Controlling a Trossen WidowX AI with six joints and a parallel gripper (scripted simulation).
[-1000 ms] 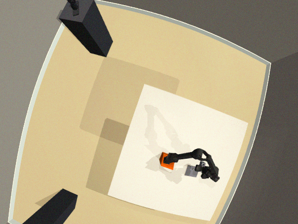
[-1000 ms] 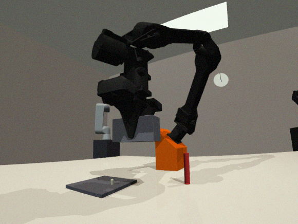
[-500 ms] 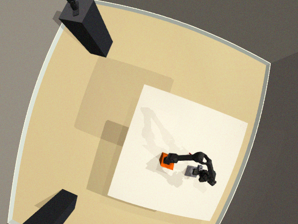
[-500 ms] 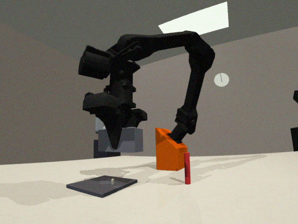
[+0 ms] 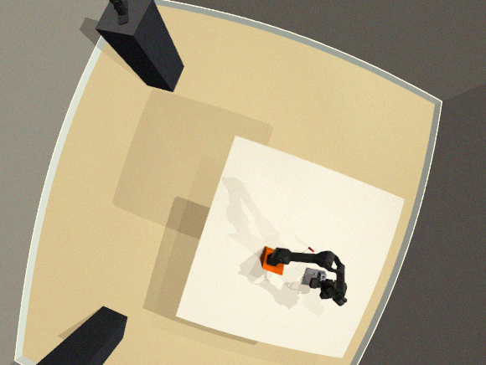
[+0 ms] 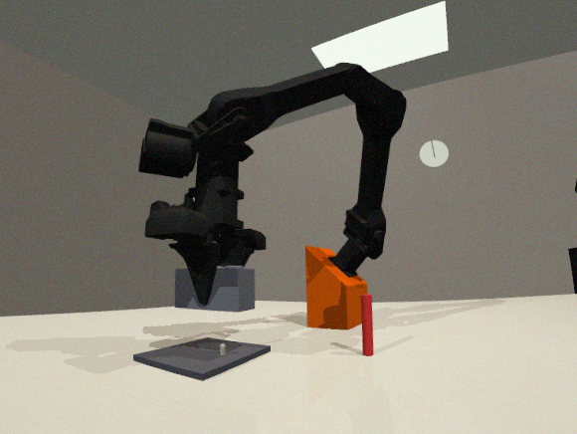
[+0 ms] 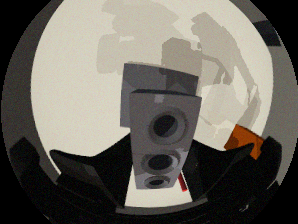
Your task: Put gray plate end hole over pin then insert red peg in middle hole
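Now: gripper tip 70 mm above the base, 10 mm to the left of it and 10 mm past it. From my gripper tip the other things lie so: plate: 30 mm above; red peg: 160 mm to the left, 110 mm behind, 40 mm below.
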